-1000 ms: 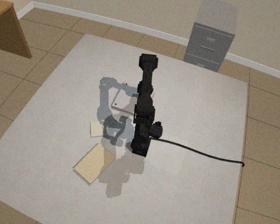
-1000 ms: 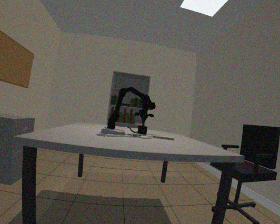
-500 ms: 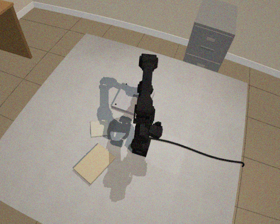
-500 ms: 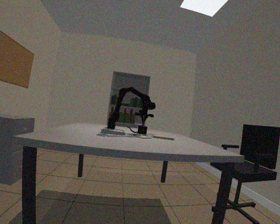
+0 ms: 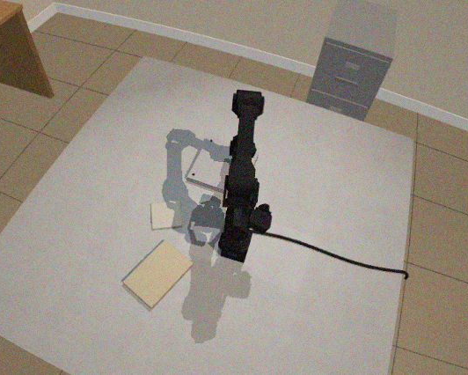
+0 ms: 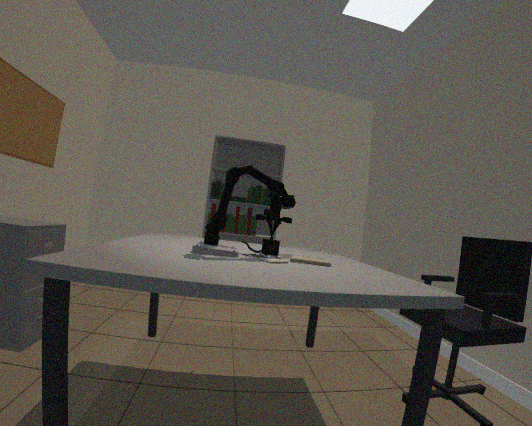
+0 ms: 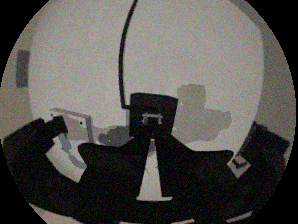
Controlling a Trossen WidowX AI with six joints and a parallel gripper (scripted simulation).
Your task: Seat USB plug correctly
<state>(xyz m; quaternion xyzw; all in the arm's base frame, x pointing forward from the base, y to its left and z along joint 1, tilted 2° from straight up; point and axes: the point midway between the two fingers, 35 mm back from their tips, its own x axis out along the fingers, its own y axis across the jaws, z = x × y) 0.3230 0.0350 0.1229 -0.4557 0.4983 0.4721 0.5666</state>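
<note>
My gripper tip is now 2 cm above the USB plug. The rest, counted from my gripper tip: pad (13 cm ahead, 22 cm to the right, 10 cm below).
</note>
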